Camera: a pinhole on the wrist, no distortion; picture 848 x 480 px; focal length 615.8 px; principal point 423.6 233.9 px. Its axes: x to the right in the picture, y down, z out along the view. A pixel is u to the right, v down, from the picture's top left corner.
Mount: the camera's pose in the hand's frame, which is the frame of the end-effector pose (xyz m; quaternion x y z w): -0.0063 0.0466 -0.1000 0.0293 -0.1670 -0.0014 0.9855
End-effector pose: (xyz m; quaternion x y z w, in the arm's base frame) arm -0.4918 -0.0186 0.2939 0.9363 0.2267 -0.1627 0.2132
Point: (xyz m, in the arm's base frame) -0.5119 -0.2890 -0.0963
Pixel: 702 314
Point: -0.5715 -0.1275 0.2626
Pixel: 372 244
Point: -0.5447 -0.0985 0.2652
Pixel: 441 210
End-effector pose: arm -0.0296 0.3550 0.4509 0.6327 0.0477 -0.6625 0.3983
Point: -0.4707 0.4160 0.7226
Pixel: 273 17
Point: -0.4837 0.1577 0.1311
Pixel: outside the picture
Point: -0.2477 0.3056 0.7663
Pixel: 228 263
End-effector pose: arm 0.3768 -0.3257 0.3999 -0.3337 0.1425 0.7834 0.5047
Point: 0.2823 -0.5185 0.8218
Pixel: 72 371
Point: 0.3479 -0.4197 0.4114
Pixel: 166 418
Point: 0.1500 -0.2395 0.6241
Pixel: 601 418
